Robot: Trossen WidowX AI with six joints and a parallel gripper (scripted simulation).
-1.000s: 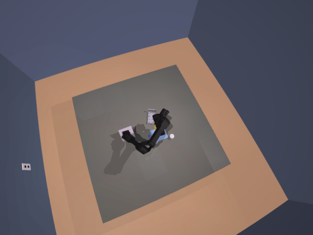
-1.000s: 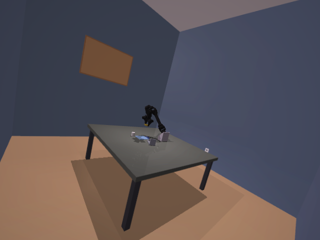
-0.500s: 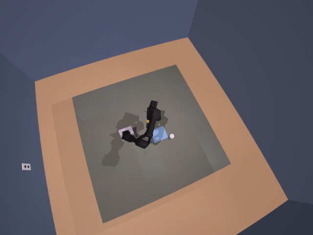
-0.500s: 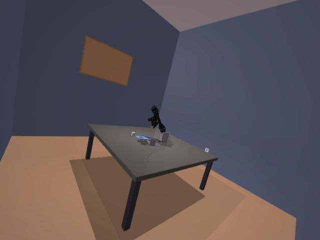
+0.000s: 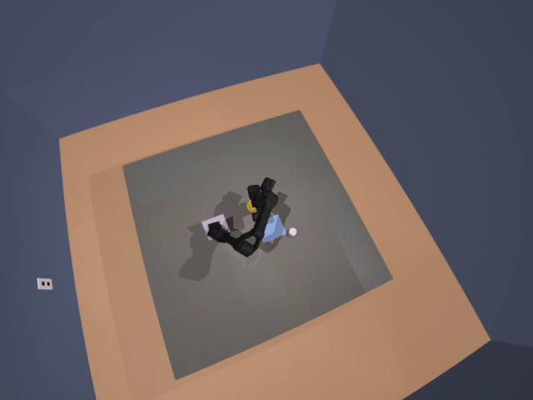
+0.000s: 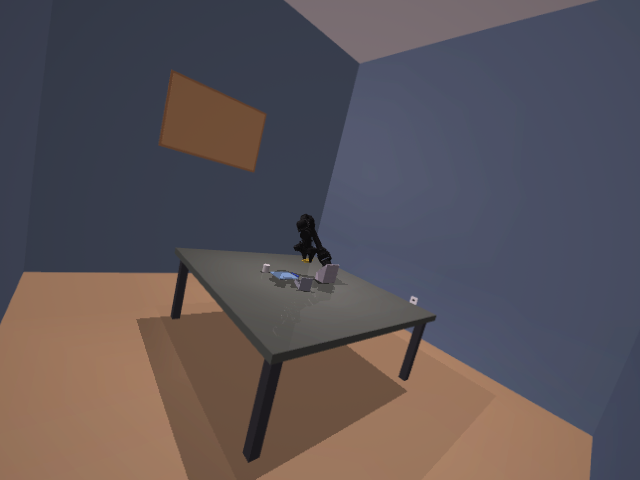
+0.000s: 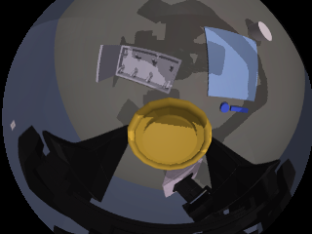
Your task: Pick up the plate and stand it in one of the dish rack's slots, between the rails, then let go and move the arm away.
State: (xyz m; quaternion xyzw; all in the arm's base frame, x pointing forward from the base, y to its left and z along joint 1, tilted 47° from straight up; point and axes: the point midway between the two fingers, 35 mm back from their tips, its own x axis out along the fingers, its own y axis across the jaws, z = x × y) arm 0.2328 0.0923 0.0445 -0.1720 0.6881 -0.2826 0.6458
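Now: the grey dish rack 120 mm below my gripper tip, 70 mm to the left of it and 50 mm ahead of it. The rest, counted from my gripper tip: yellow plate 10 mm above; then blue utensil 140 mm below, 130 mm to the right, 30 mm behind; then blue mat 140 mm below, 120 mm to the right, 70 mm ahead.
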